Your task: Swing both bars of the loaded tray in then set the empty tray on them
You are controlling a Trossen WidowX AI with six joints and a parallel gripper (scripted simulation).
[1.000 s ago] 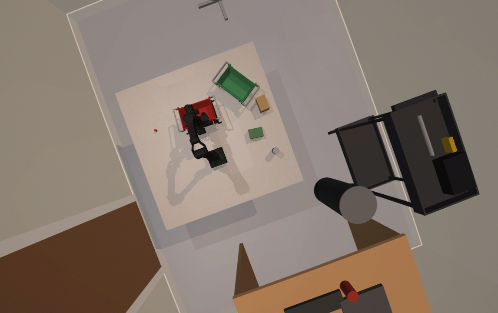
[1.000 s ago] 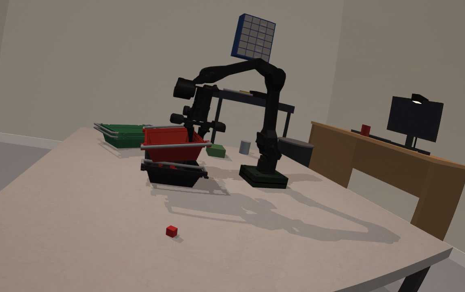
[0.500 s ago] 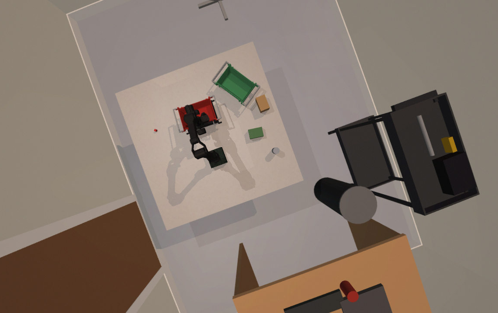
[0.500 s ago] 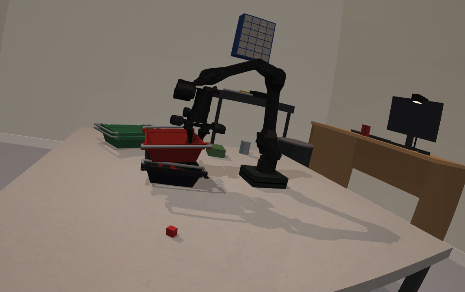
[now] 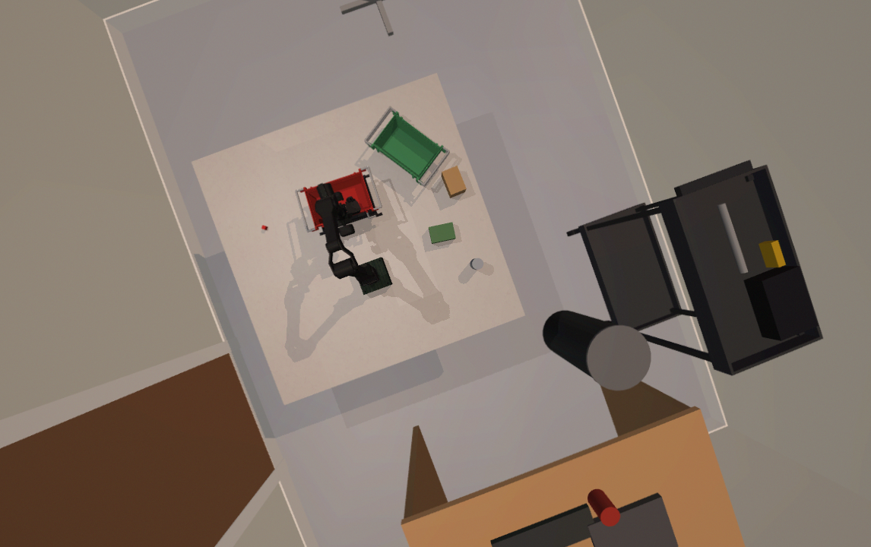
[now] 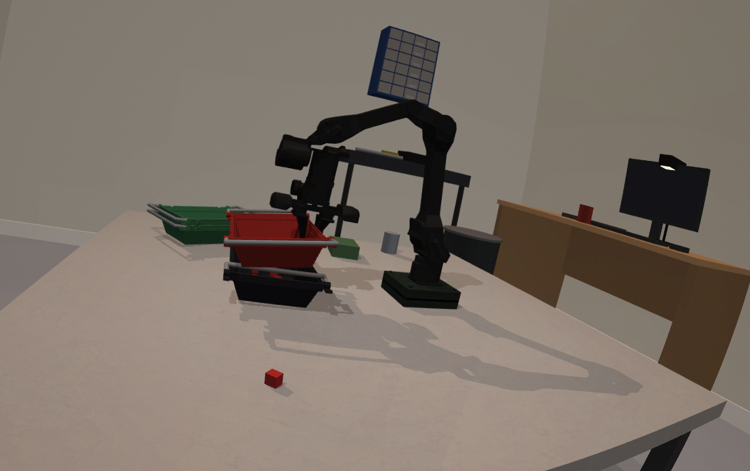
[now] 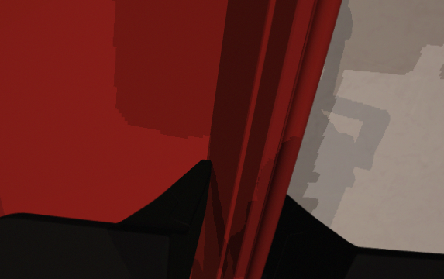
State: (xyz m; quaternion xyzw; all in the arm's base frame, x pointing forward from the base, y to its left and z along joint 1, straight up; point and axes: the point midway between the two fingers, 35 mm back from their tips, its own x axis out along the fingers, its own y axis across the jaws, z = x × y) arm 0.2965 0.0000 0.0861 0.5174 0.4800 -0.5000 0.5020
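The red tray is 80 mm ahead of my gripper tip and 20 mm above it. Also, from my gripper tip: tan box (540 mm to the right, 60 mm below); green box (400 mm to the right, 220 mm behind, 70 mm below); grey cylinder (500 mm to the right, 420 mm behind, 60 mm below).
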